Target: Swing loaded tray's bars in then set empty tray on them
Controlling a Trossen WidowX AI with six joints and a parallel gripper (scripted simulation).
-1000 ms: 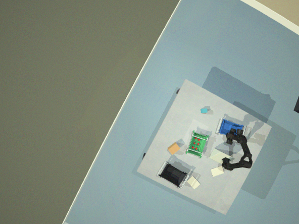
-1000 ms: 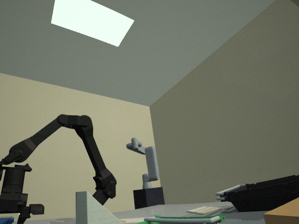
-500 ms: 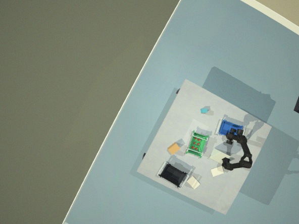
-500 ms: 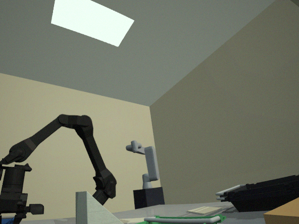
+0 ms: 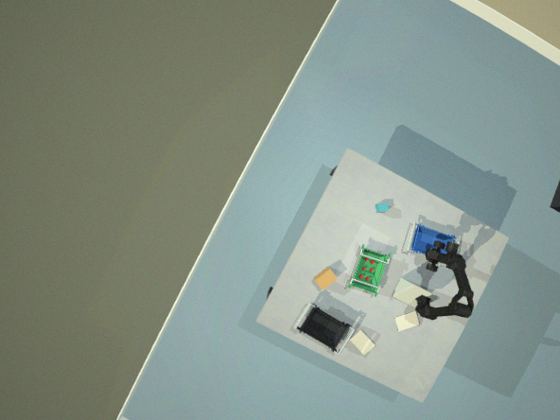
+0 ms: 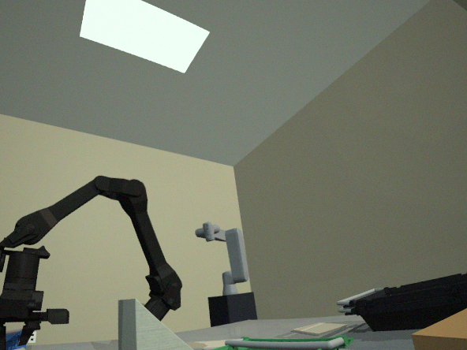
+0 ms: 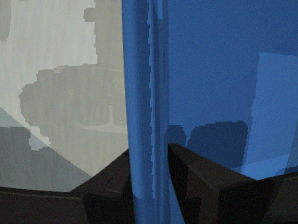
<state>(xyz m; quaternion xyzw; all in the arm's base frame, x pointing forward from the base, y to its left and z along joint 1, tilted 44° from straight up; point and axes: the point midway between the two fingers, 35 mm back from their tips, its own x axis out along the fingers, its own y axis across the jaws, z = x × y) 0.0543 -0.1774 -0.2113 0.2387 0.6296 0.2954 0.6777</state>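
The blue tray is 1 cm ahead of my gripper tip, 7 cm to the right of it and 2 cm above it. The rest, counted from my gripper tip: orange block: 55 cm ahead, 42 cm to the left; cyan block: 40 cm ahead, 15 cm to the right, 1 cm below.
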